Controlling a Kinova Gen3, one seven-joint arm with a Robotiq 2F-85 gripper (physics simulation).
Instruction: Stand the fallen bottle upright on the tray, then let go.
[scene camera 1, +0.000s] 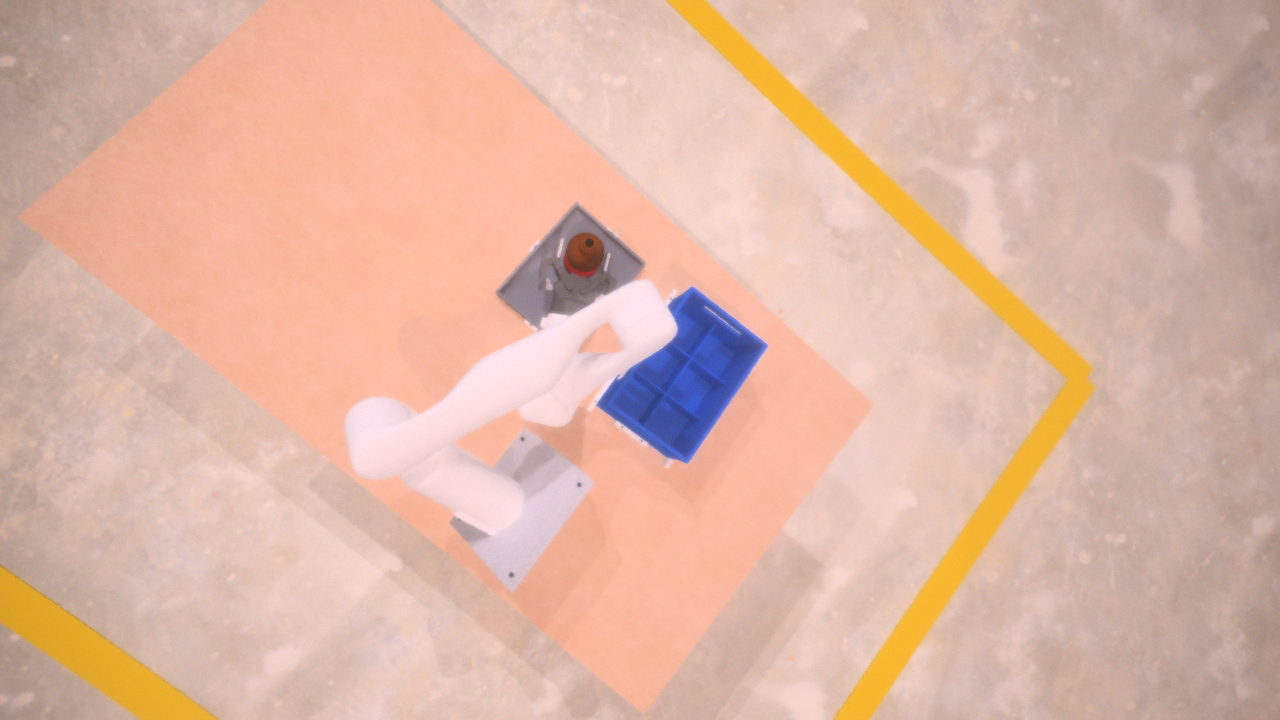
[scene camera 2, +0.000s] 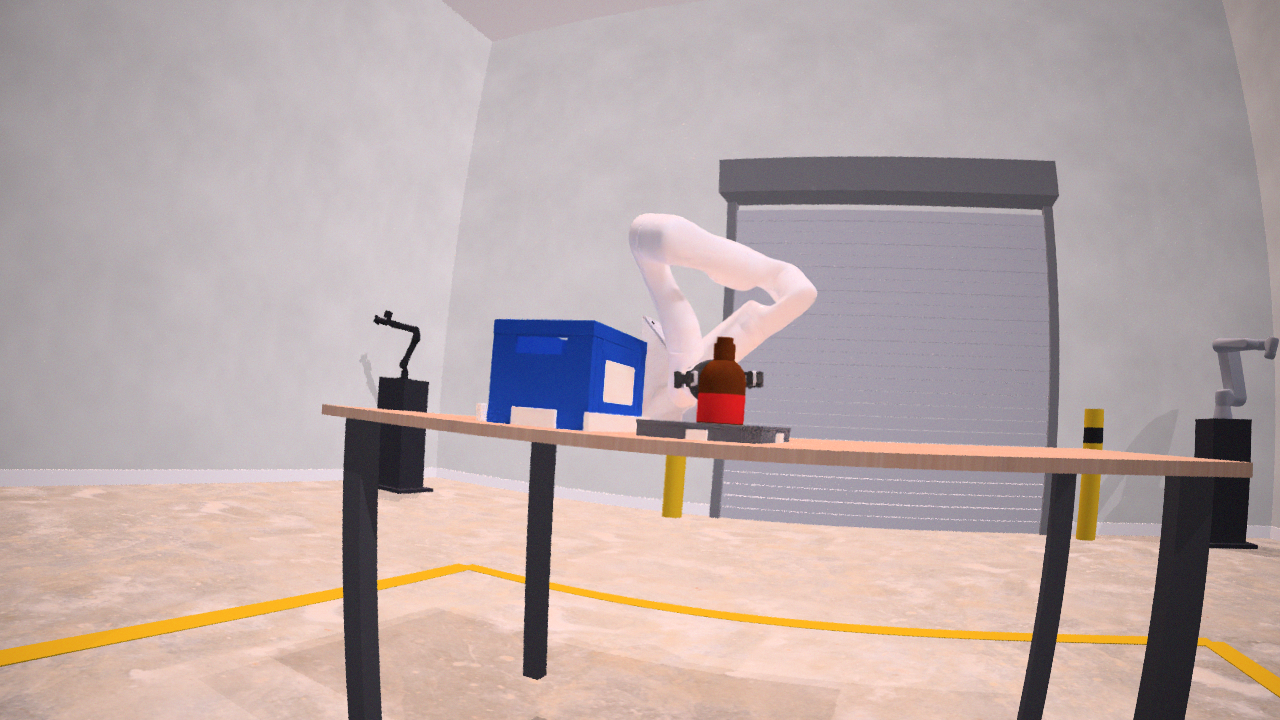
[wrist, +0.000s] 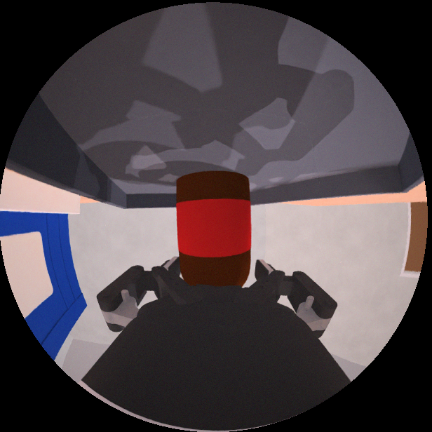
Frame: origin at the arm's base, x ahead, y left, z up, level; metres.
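Seen in the pictures: gripper, fingertip midpoint: (scene camera 2: 725, 377); arm's base, origin of the base link: (scene camera 1: 502, 505).
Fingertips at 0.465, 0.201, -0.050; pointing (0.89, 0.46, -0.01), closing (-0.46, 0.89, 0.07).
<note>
Pixels of each thing's middle, then the offset from my fingertips to it, as dx, dy, dz. Level surfaces: height alone.
- brown bottle with a red label, body centre: (scene camera 2: 722, 387) (scene camera 1: 585, 252) -0.005, -0.006, -0.014
- blue crate with compartments, body centre: (scene camera 2: 571, 379) (scene camera 1: 678, 376) -0.068, -0.305, -0.010
- table, its level: dz -0.097
The brown bottle with a red label (scene camera 1: 585, 253) (scene camera 2: 721, 394) (wrist: 214, 227) stands upright on the grey tray (scene camera 1: 521, 291) (scene camera 2: 756, 434) (wrist: 325, 187). Its neck points up, and its base is at the tray floor. My gripper (scene camera 1: 584, 255) (scene camera 2: 718, 379) (wrist: 217, 266) is level and open, with one finger on each side of the bottle's upper body. In the wrist view the bottle stands between the spread fingers, with its neck hidden behind the dark gripper body.
A blue crate with compartments (scene camera 1: 726, 402) (scene camera 2: 544, 380) (wrist: 65, 270) stands close beside the tray on the table (scene camera 1: 268, 223) (scene camera 2: 939, 454). The white arm (scene camera 1: 501, 376) (scene camera 2: 716, 250) reaches over from its base plate (scene camera 1: 546, 510). The tray has a low raised rim.
</note>
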